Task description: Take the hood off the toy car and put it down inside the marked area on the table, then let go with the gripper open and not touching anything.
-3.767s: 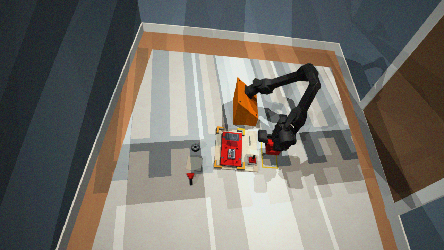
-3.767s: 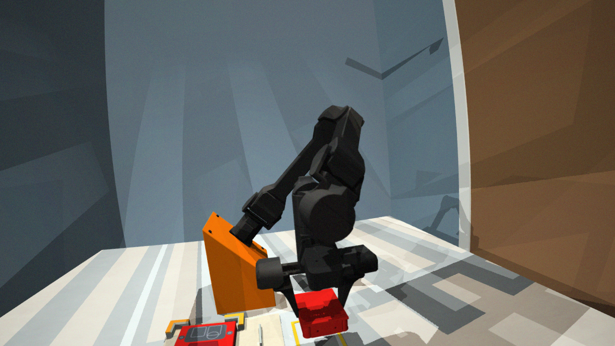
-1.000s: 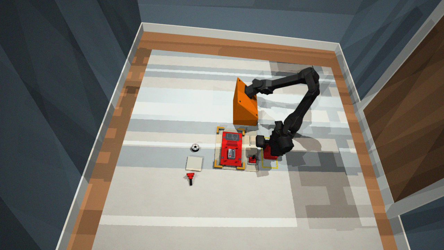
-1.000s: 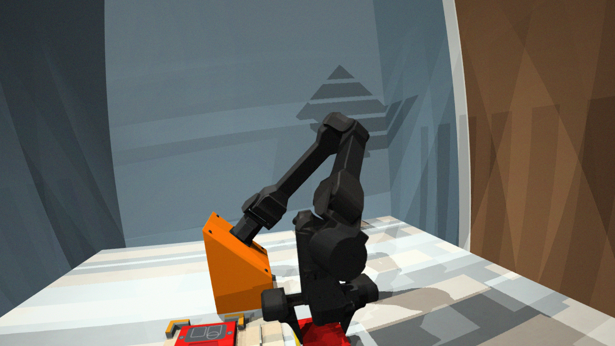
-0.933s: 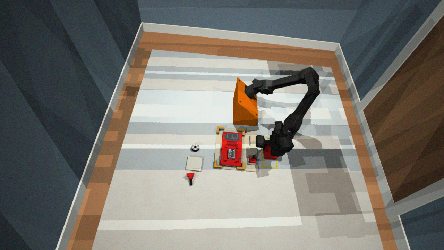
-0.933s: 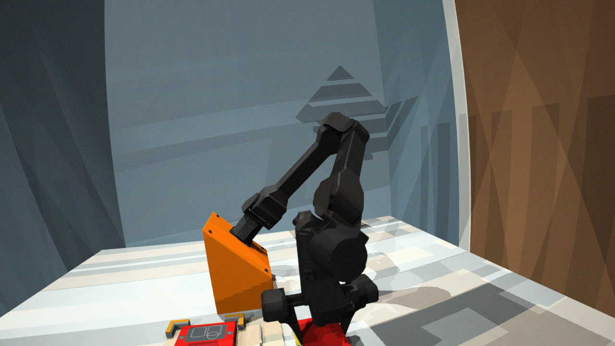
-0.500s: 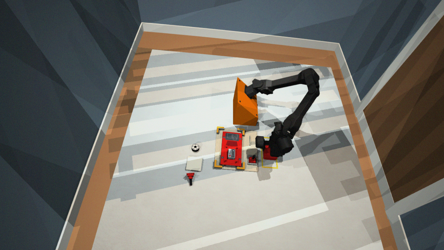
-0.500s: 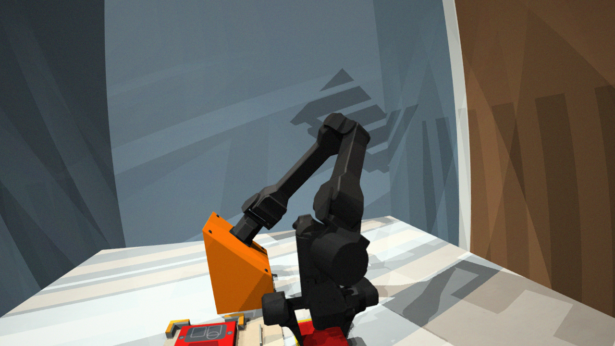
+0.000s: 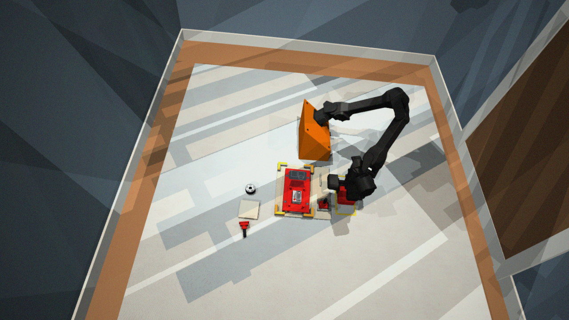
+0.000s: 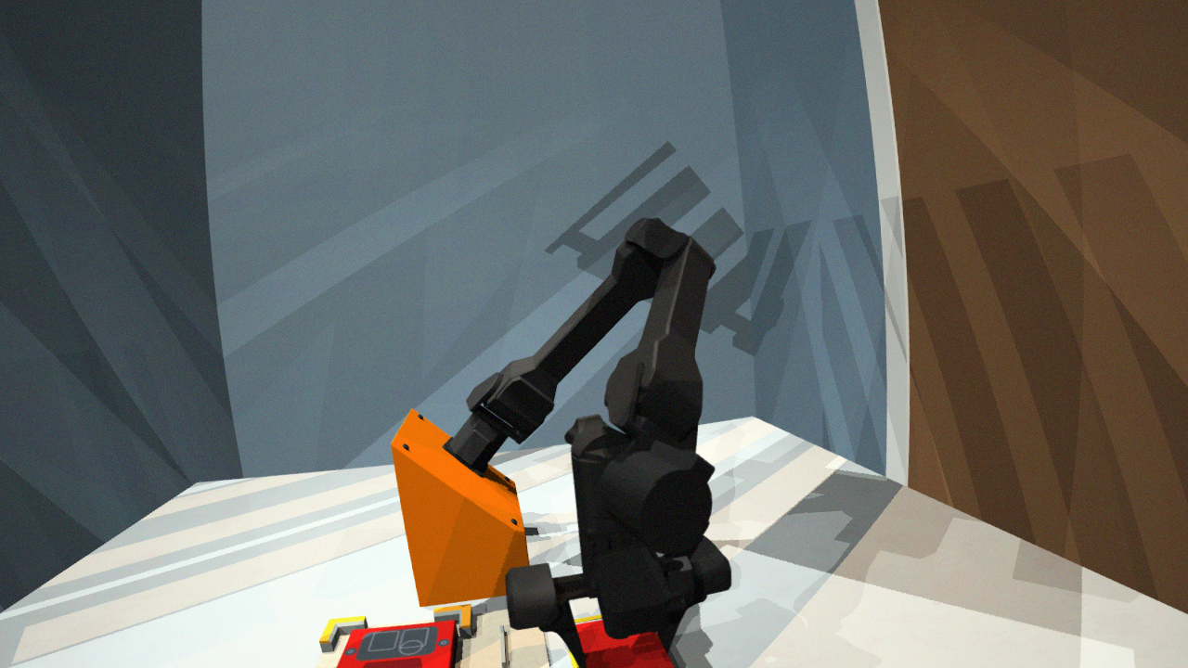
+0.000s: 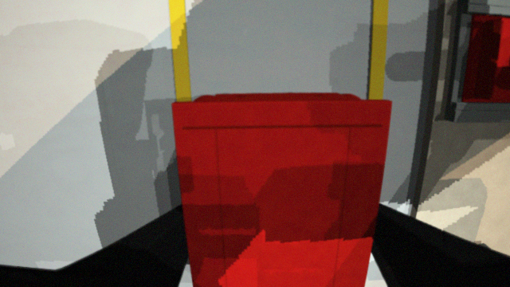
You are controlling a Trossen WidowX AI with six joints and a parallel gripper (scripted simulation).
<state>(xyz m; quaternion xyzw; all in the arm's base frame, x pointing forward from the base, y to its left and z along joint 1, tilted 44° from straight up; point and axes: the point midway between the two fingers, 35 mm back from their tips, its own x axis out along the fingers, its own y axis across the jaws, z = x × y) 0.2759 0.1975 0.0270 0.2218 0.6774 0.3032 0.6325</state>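
The hood is 1 cm above my gripper tip. From my gripper tip the other things lie so: beige tile: 14 cm ahead, 38 cm to the right, 1 cm below; then wheel: 5 cm ahead, 40 cm to the right.
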